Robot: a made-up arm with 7 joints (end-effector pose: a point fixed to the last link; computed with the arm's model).
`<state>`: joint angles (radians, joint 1 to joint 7).
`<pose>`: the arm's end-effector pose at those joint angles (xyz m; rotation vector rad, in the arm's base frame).
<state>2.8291 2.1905 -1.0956 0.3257 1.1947 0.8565 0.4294</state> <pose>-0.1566 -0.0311 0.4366 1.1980 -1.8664 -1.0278</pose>
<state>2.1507 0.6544 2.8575 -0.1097 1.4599 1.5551 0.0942</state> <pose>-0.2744 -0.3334 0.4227 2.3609 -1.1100 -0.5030</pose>
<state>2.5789 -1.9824 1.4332 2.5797 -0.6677 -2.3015 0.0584</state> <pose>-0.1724 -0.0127 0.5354 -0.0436 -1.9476 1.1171</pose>
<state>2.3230 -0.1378 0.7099 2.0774 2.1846 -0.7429 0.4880</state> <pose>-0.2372 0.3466 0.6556 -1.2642 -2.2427 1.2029</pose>
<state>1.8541 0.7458 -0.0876 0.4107 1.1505 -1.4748 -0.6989</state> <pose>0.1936 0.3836 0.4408 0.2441 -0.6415 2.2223</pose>
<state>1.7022 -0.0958 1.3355 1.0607 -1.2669 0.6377 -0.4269</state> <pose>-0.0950 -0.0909 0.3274 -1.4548 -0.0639 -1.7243</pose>
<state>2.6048 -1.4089 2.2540 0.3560 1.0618 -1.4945 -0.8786</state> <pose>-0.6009 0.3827 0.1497 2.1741 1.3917 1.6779</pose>
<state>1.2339 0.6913 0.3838 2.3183 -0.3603 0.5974 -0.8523</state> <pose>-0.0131 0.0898 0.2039 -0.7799 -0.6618 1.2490</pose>
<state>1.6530 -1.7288 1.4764 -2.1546 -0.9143 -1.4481 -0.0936</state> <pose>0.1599 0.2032 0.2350 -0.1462 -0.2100 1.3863</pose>
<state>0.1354 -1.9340 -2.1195 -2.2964 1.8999 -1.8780 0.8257</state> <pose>0.2018 -0.1175 0.2689 -0.2793 1.2852 1.0087</pose>
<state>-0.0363 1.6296 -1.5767 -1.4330 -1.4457 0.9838 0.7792</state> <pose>0.3023 0.1327 0.3877 -2.5932 -0.5328 -0.7204</pose>
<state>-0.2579 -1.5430 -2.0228 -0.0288 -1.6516 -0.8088 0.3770</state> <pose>-0.2272 0.4808 0.3505 1.6604 1.0187 -1.2213</pose>
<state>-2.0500 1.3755 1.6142 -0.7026 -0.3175 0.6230 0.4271</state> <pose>-0.1003 0.1520 -0.0950 -1.1672 1.5529 -0.2503</pose>
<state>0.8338 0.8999 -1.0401 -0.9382 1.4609 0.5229 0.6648</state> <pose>-0.1775 0.3427 0.2640 0.1907 2.2998 -1.3689</pose>
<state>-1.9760 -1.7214 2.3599 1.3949 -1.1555 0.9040 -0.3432</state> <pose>-0.1797 0.3349 0.1053 -0.9338 -1.1810 1.7056</pose>
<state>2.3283 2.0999 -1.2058 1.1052 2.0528 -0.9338 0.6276</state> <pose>-0.0730 -0.3065 0.5072 -1.3164 2.0632 -0.6950</pose>
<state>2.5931 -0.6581 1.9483 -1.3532 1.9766 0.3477 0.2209</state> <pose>-0.5185 -0.0666 0.3266 -1.4387 1.7997 -0.0703</pose>
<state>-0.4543 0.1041 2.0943 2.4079 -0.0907 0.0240 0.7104</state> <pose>0.2274 0.5578 0.2711 -1.8690 -0.9454 0.6678</pose>
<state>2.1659 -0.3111 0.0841 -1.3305 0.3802 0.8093 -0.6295</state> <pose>-0.2505 0.3212 0.5562 1.3154 -0.7770 0.2733</pose>
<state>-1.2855 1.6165 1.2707 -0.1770 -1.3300 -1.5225 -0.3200</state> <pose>-0.0868 0.5806 0.2897 2.0301 1.0947 -1.5372</pose>
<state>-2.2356 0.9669 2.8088 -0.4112 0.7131 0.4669 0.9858</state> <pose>-0.2663 0.1706 -0.1563 -1.0667 2.0071 0.5834</pose>
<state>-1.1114 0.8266 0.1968 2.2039 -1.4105 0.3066 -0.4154</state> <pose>-0.0406 0.4450 0.4533 1.8980 -1.4399 -0.1372</pose>
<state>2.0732 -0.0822 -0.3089 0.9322 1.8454 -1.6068 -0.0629</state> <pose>-0.0900 0.5140 0.2556 -0.7673 0.0791 2.7643</pose>
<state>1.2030 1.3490 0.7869 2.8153 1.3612 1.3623 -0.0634</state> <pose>0.2703 0.3648 0.4252 -0.8613 -1.0206 -0.4638</pose>
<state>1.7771 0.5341 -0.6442 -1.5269 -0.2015 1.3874 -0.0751</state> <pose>-0.1753 0.1502 0.7140 0.8833 0.7502 1.5106</pose>
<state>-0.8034 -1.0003 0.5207 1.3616 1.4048 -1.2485 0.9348</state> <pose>-0.2445 0.0515 0.0028 0.8329 -0.0194 -1.0032</pose>
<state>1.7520 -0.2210 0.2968 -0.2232 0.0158 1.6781 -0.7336</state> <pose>-0.1559 0.1345 0.7232 1.3270 -0.4453 0.6094</pose>
